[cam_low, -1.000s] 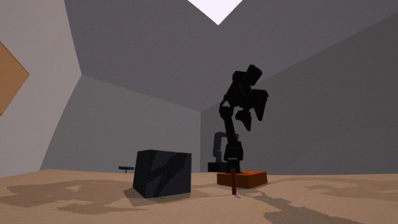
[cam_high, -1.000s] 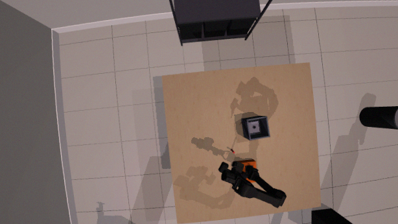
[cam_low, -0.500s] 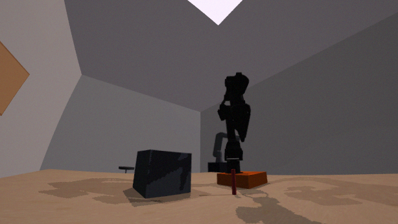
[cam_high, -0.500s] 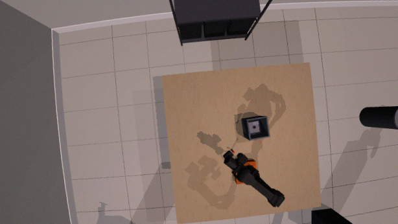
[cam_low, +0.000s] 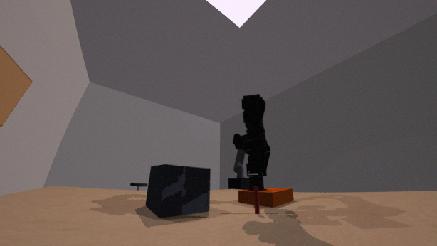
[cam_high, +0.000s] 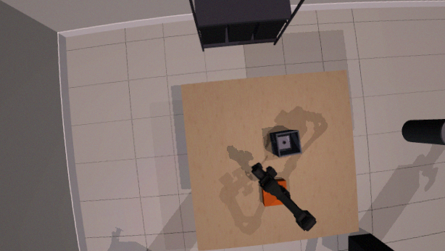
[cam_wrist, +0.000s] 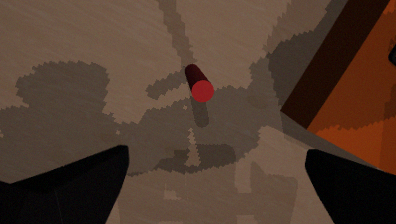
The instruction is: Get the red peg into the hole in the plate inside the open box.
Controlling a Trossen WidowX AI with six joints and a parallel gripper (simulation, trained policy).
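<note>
Now: the red peg 80 mm below my gripper tip, 20 mm to the right of it and 10 mm ahead of it. The rest, counted from my gripper tip: light grey plate: 200 mm to the right, 200 mm ahead, 70 mm below.
</note>
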